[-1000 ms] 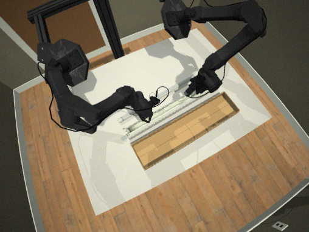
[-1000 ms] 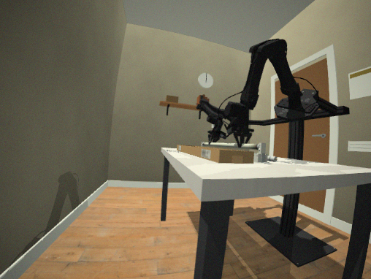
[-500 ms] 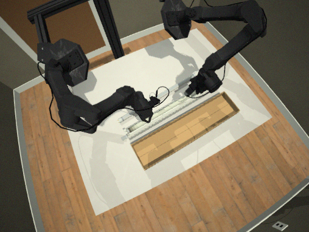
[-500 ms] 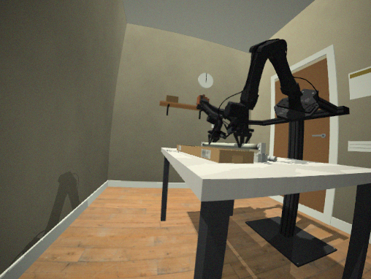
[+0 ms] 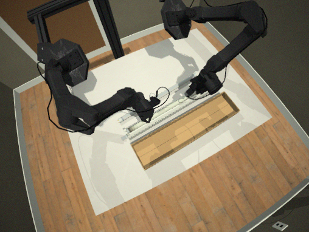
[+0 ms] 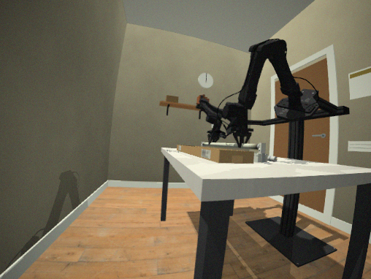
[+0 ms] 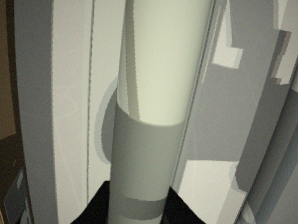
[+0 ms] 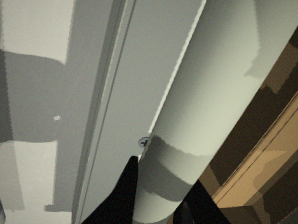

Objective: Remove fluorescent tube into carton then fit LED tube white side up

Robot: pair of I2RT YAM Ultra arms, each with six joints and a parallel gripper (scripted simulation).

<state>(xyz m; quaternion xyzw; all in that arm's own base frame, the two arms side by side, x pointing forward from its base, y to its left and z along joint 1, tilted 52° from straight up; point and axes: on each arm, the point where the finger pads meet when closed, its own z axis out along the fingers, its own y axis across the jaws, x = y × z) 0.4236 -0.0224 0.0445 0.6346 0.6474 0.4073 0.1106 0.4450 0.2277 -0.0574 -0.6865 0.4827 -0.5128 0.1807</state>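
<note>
My right hand is 170 mm to the right of the old fluorescent tube and 10 mm past it. The rest, counted from my right hand: LED tube 140 mm to the left, 130 mm behind, 50 mm below; brown carton 190 mm to the left, 140 mm ahead, 40 mm below.
</note>
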